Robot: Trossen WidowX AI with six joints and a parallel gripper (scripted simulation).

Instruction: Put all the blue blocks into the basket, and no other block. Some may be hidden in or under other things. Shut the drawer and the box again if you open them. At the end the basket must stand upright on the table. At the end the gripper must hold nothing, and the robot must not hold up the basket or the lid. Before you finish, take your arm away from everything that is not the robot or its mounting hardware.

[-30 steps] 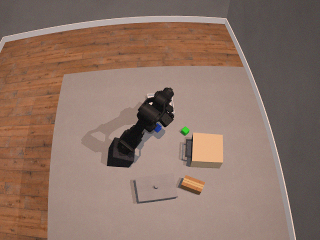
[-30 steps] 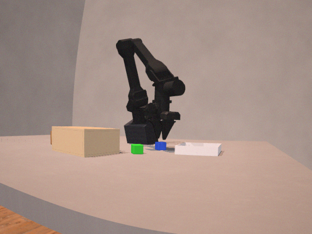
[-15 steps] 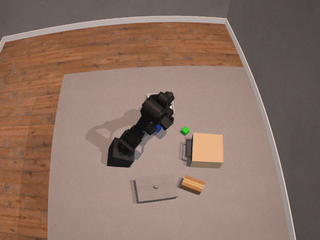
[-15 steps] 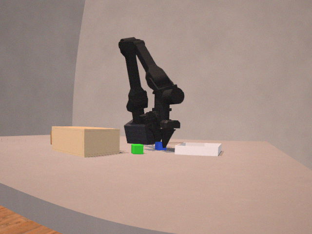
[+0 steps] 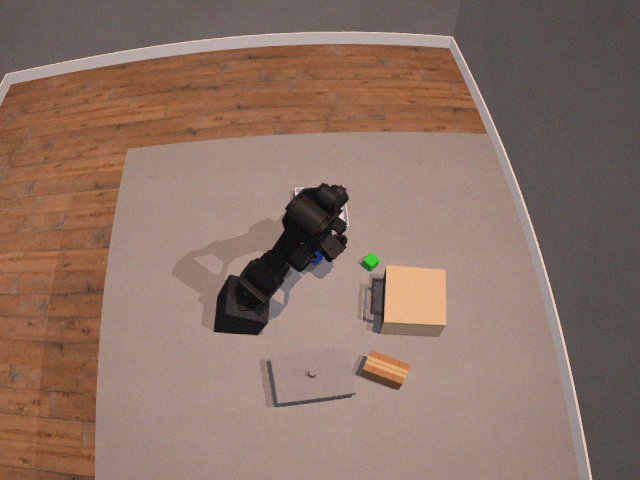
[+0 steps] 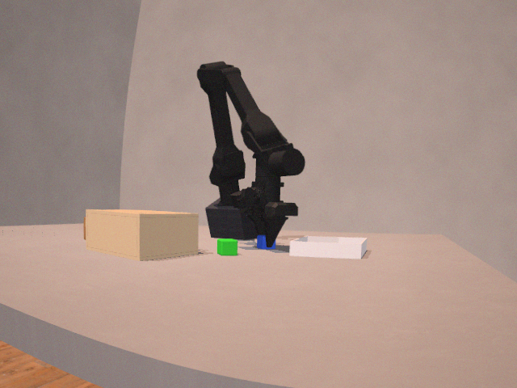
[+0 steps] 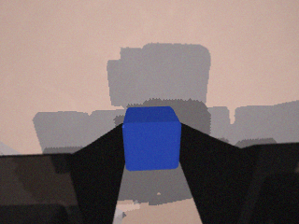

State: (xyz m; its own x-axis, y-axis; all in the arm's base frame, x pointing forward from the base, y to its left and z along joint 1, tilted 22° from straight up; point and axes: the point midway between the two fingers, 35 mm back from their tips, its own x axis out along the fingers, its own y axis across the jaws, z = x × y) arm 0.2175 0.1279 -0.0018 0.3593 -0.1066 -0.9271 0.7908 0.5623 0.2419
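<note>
My hand is 15 cm to the right of the white basket, 6 cm short of it and 3 cm above it. The rest, counted from my hand: green block 14 cm ahead, 6 cm to the right, 2 cm below; then tan drawer cabinet 22 cm to the right, 21 cm ahead; then knobbed lid 34 cm to the right, 11 cm behind, 1 cm above.
</note>
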